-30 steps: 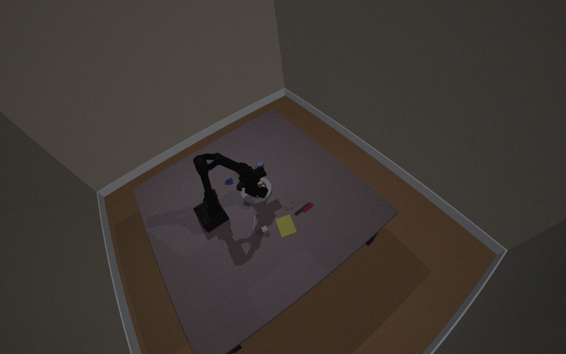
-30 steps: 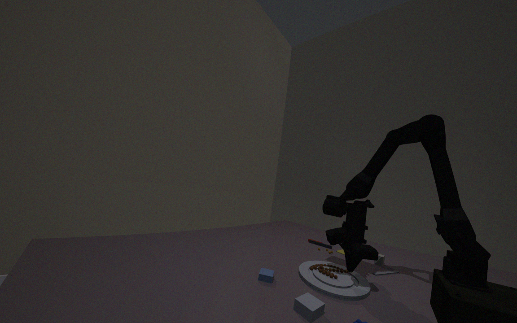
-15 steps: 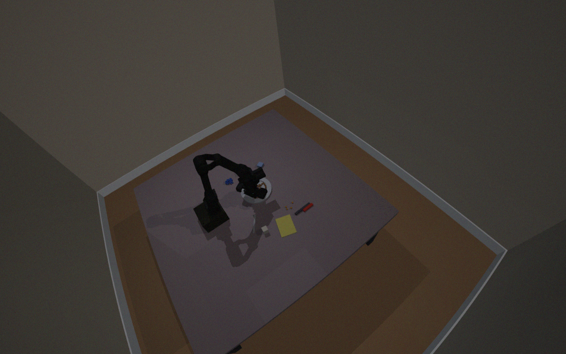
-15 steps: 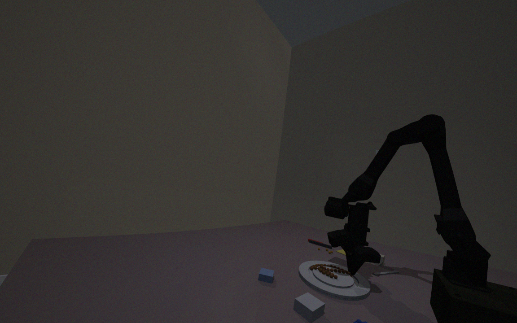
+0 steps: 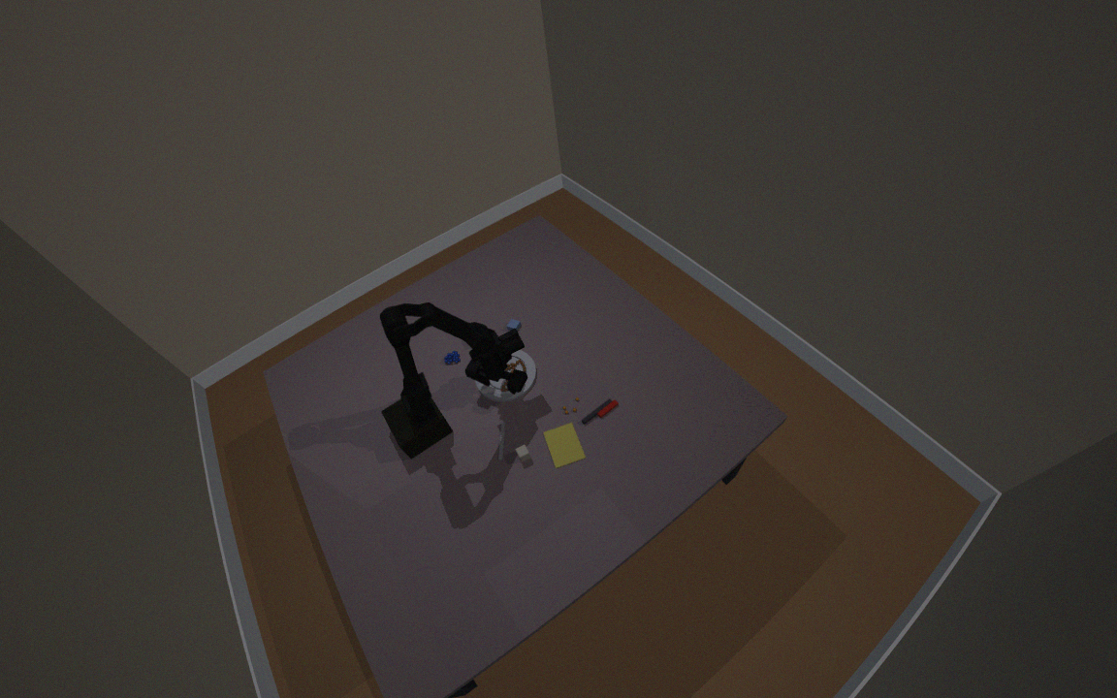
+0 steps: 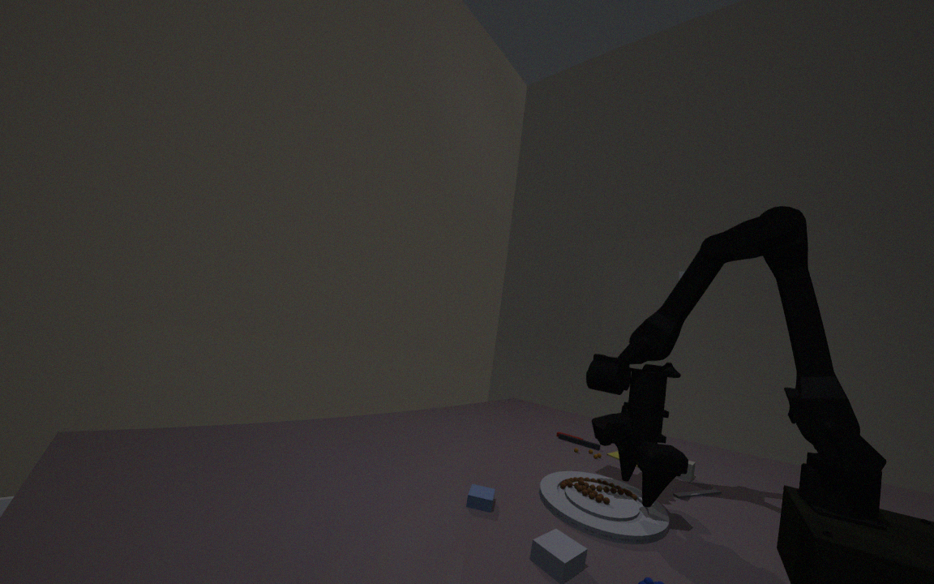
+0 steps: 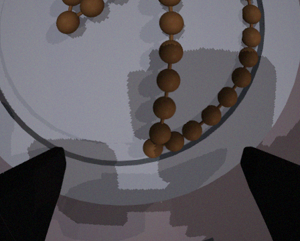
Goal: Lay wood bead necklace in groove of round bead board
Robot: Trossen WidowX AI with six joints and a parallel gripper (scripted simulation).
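My gripper tip is now 50 mm short of the round bead board, 50 mm to the right of it and 10 mm above it. From my gripper tip the other things lie so: small white cube (90 mm behind, 220 mm to the right); grey block (60 mm ahead, 230 mm to the left, 10 mm below); thin stick (110 mm behind, 130 mm to the right, 20 mm below).
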